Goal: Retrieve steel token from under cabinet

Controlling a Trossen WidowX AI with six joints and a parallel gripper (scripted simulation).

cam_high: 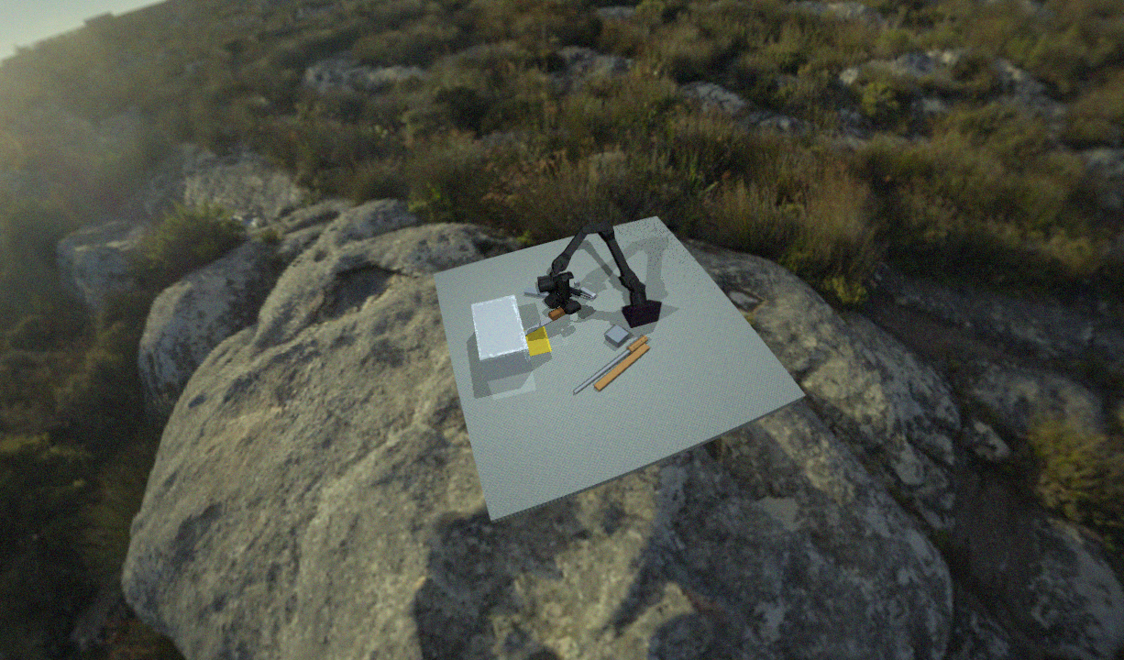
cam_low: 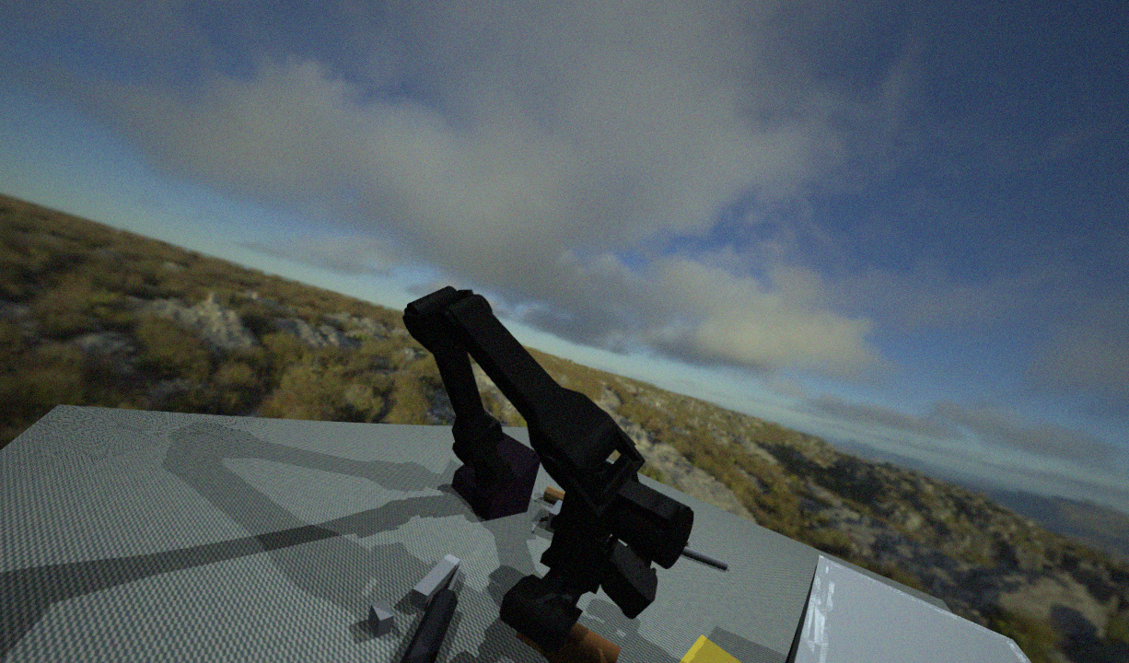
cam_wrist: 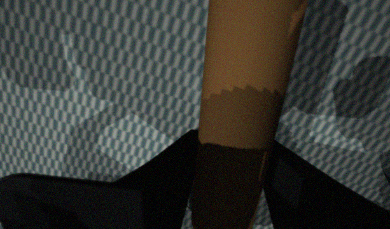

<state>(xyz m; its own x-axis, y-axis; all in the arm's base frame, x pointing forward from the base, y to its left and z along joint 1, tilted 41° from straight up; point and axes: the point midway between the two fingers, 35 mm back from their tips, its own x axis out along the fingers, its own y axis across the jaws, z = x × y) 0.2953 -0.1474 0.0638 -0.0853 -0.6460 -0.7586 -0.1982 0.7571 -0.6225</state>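
Now: the grey bar 14 cm behind my gripper tip and 6 cm to the right of it. From my gripper tip the other things lie so: grey block 24 cm to the left, 14 cm behind, 1 cm above; then small grey cube 14 cm to the right, 12 cm behind; then wooden stick 38 cm to the left, 10 cm behind.
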